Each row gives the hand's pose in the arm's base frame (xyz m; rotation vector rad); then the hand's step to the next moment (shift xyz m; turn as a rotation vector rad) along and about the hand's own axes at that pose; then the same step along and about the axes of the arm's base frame.
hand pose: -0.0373 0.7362 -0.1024 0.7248 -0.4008 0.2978
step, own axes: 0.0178 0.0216 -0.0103 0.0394 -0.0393 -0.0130
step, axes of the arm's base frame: 0.0097 0.0247 0.0136 0.0536 -0.0141 -0.0138
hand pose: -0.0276 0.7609 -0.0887 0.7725 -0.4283 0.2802
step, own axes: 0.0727 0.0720 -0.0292 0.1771 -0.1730 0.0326
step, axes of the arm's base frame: 0.0432 0.0769 0.0596 0.2152 -0.1266 -0.0016
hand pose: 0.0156 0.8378 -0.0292 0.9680 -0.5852 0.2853
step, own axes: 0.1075 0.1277 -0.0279 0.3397 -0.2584 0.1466
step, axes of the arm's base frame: 0.0357 0.0901 0.1387 0.3493 -0.2732 0.0836
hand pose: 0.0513 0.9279 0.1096 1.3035 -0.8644 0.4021
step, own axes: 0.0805 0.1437 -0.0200 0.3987 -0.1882 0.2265
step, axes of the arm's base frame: -0.0429 0.0393 0.1554 0.3117 -0.3428 0.1760
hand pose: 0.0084 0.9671 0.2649 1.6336 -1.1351 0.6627
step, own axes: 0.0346 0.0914 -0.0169 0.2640 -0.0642 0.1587
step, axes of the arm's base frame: -0.0671 -0.0024 0.0730 0.1508 -0.2388 0.1386
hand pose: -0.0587 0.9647 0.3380 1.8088 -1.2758 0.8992
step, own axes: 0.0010 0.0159 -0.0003 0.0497 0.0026 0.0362
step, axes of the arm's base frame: -0.0150 -0.0039 0.0037 0.0151 -0.0539 0.0255
